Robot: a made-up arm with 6 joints.
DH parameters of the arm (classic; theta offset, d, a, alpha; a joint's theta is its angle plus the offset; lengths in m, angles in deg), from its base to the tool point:
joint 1: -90 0.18 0.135 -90
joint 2: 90 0.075 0.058 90
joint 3: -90 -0.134 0.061 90
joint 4: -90 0.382 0.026 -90
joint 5: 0 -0.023 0.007 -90
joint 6: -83.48 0 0.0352 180
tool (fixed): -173.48 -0.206 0 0
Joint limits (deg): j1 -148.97..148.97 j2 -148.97..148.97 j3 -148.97..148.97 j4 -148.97..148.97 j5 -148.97..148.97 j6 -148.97..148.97
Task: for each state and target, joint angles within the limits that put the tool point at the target. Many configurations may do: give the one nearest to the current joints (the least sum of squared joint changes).
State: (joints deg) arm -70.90 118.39 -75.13 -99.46 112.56 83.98
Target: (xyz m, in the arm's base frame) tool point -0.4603 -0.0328 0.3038
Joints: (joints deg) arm -99.66 93.48 -43.38 -101.09 74.93 83.47
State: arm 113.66 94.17 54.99 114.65 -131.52 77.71
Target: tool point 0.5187 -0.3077 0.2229
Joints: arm 103.75 103.83 39.38 111.43 -144.58 79.16
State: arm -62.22 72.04 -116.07 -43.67 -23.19 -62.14
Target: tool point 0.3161 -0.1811 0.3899
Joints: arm -57.04 68.70 -109.16 -34.55 -67.02 -56.13
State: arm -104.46 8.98 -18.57 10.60 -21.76 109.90
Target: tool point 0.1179 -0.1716 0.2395
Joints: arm -105.87 -15.70 -25.92 5.10 -19.67 111.40
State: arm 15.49 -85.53 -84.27 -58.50 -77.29 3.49
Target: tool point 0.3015 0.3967 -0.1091
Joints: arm 55.60 -70.83 -69.21 -43.01 -96.23 6.26
